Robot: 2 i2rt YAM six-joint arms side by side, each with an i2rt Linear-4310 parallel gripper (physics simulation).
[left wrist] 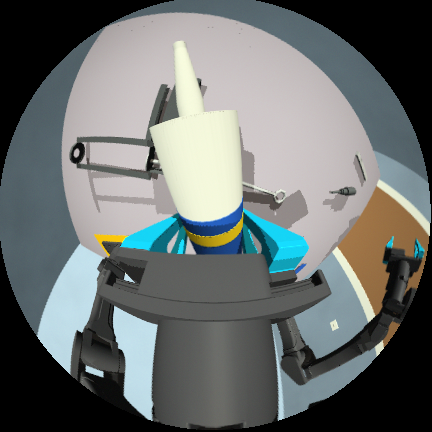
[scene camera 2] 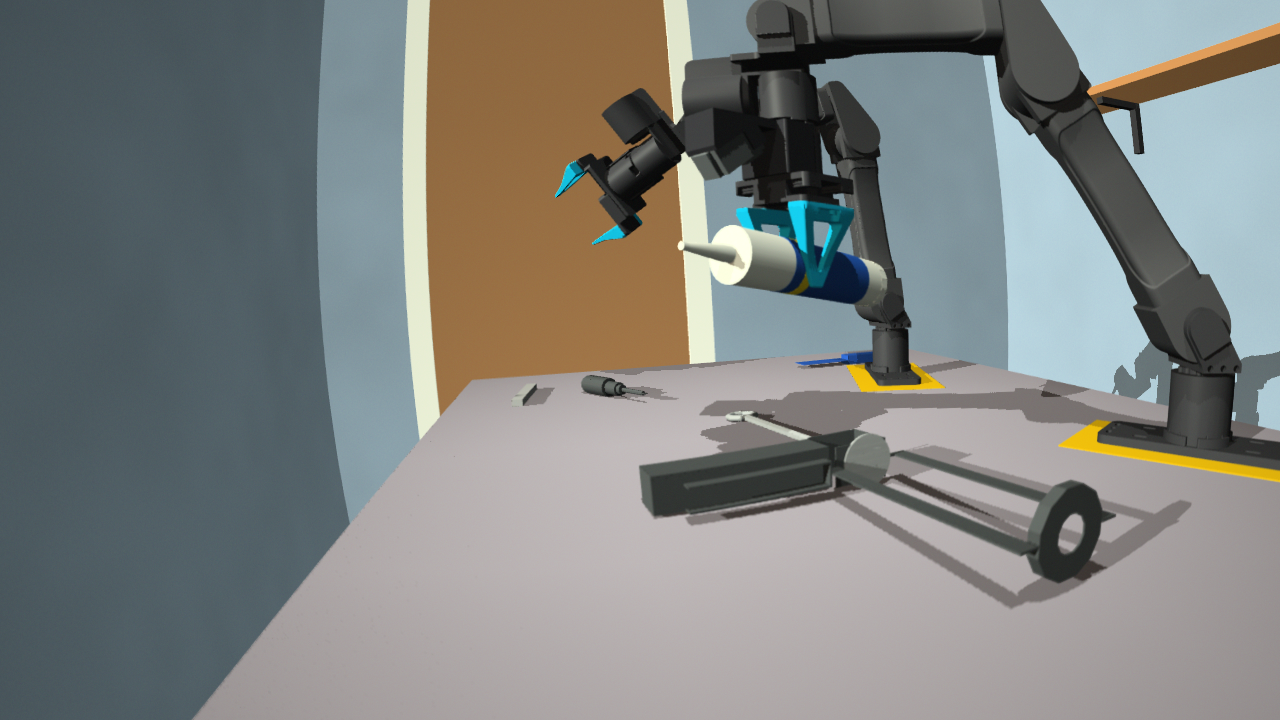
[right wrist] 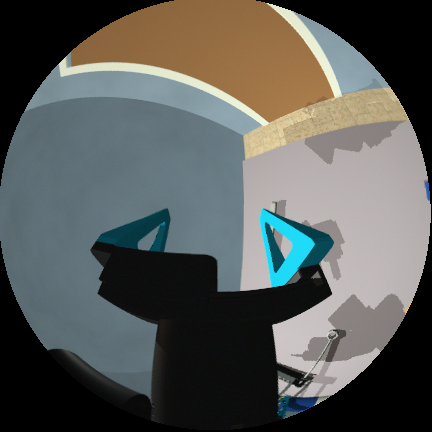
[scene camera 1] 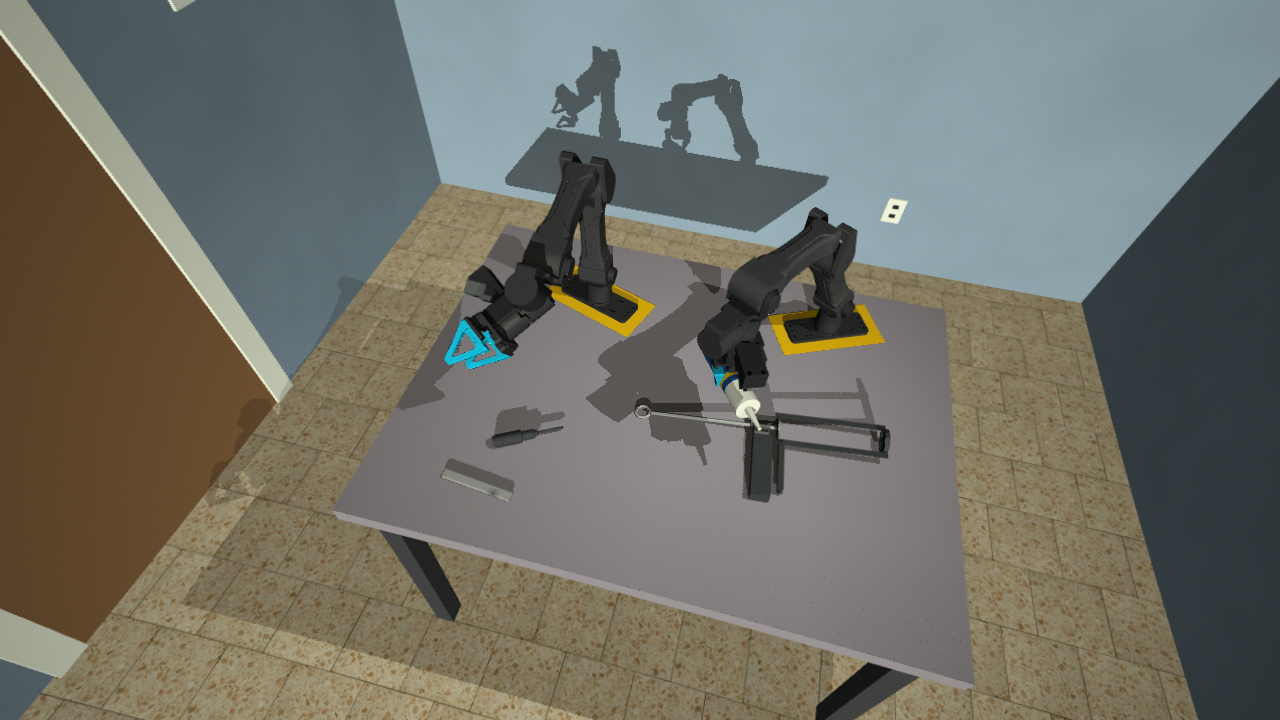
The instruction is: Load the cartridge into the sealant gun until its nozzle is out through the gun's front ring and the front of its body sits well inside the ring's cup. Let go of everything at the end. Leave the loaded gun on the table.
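Seen in the pictures: left gripper, between the fingertips: (left wrist: 213,213) (scene camera 2: 796,287) (scene camera 1: 729,383); right gripper, between the fingertips: (scene camera 2: 575,219) (right wrist: 214,213) (scene camera 1: 457,364); left arm's base, origin of its link: (scene camera 2: 1195,449) (scene camera 1: 825,329); right arm's base, origin of its link: (scene camera 2: 890,375) (scene camera 1: 599,299).
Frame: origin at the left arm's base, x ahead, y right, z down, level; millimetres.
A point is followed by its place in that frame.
Note:
The sealant gun (scene camera 1: 760,461) @(z -33, x 353, y 287 mm) (scene camera 2: 742,479) @(z -29, x 384, y 247 mm) lies on the table. Its front ring (scene camera 1: 883,440) @(z -19, x 339, y 6 mm) (scene camera 2: 1065,531) @(z -40, x 362, y 13 mm) (left wrist: 77,152) @(z -25, x 347, y 7 mm) points to the picture's right in both scene views, and its rod's hooked end (scene camera 1: 642,411) @(z 0, x 170, y 499 mm) (left wrist: 279,195) @(z 0, x 173, y 501 mm) points left. My left gripper (scene camera 2: 803,259) @(z -155, x 233, y 339 mm) is shut on the white and blue cartridge (scene camera 1: 745,402) @(z -205, x 316, y 338 mm) (scene camera 2: 760,257) @(z -181, x 305, y 307 mm) (left wrist: 202,165) @(z -206, x 292, y 335 mm) and holds it above the table behind the gun's handle. The cartridge's nozzle (scene camera 2: 707,249) @(z -189, x 347, y 322 mm) (left wrist: 187,82) @(z -193, x 337, y 330 mm) points left in scene camera 2. My right gripper (scene camera 1: 477,360) @(z -270, x 194, y 853 mm) (scene camera 2: 586,210) @(z -270, x 194, y 853 mm) (right wrist: 214,213) @(z -270, x 194, y 853 mm) is open and empty, raised at the left. The cartridge is outside the gun.
A dark screwdriver (scene camera 1: 517,437) @(z -24, x 208, y 775 mm) (scene camera 2: 604,385) @(z -18, x 207, y 765 mm) (left wrist: 345,191) @(z -22, x 200, y 753 mm) and a grey bar (scene camera 1: 477,480) @(z -11, x 287, y 861 mm) (scene camera 2: 525,393) @(z -10, x 302, y 840 mm) lie on the table (scene camera 1: 626,501) @(z 0, x 379, y 572 mm) at the left. A blue object (scene camera 2: 856,356) @(z -13, x -266, y 684 mm) lies near the right arm's base. The two arm bases stand on yellow plates at the back.

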